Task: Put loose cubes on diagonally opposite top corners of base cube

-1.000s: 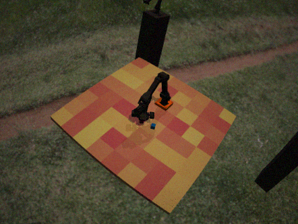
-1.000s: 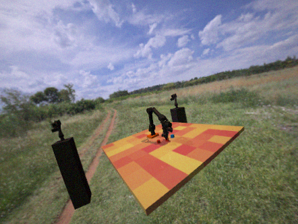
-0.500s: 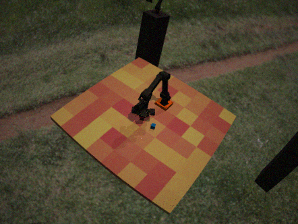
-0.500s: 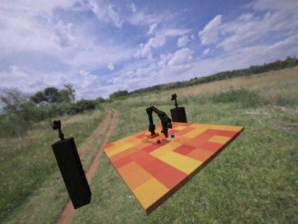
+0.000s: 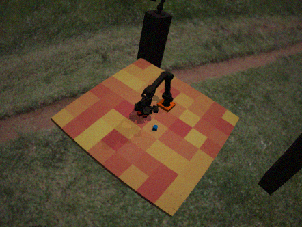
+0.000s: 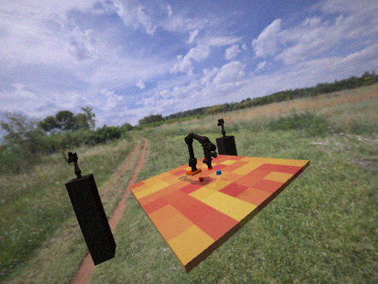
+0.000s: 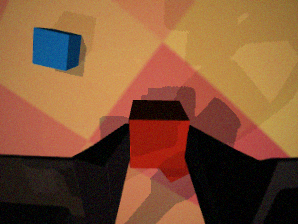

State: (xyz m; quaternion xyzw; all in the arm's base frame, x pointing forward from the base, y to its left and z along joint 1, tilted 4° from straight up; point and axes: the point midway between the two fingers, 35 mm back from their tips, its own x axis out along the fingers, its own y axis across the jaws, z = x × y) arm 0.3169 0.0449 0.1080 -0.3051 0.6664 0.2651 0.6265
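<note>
Right now the blue cube is 50 mm behind my gripper tip, 100 mm to the left of it and 90 mm below it.
</note>
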